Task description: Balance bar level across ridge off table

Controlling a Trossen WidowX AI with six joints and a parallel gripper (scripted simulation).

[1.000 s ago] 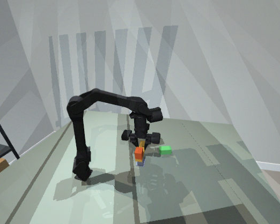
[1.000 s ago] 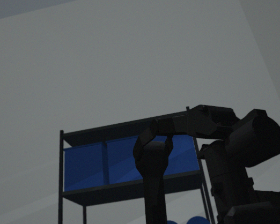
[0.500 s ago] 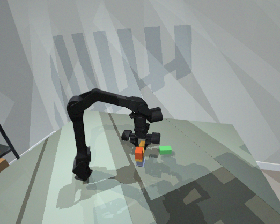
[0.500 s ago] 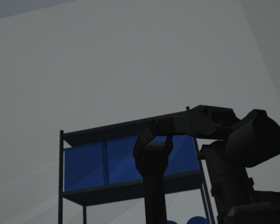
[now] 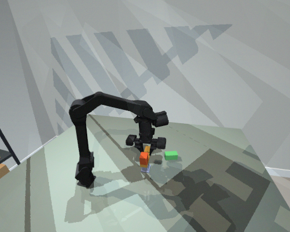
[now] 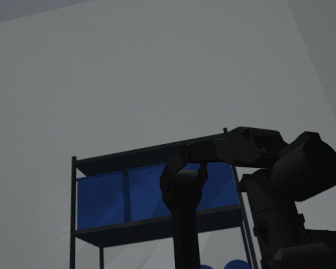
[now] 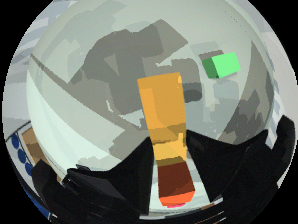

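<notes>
Now: the bar 3 cm to the right of my gripper tip and 1 cm above it. Also, from my gripper tip: green block (12 cm ahead, 8 cm to the left, 5 cm below).
</notes>
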